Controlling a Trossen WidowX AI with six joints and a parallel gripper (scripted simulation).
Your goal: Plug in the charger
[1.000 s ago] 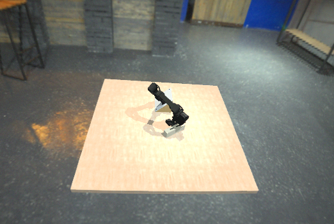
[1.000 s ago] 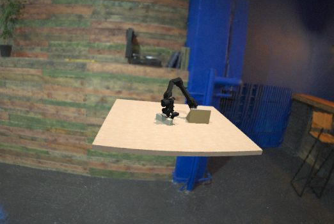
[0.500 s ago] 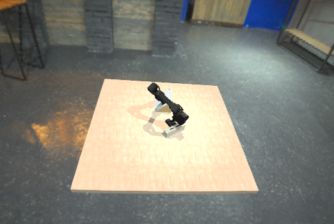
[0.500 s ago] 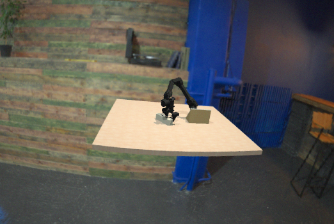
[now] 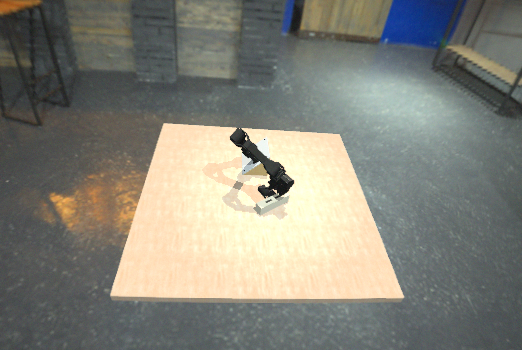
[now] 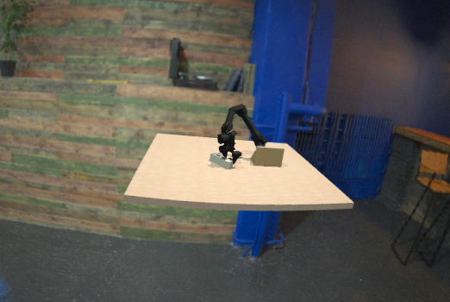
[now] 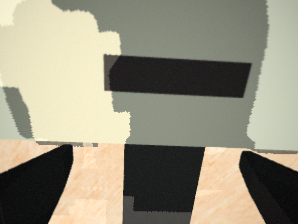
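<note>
The black two-prong charger lies 20 mm ahead of my gripper tip, 10 mm to the left of it and 10 mm above it.
</note>
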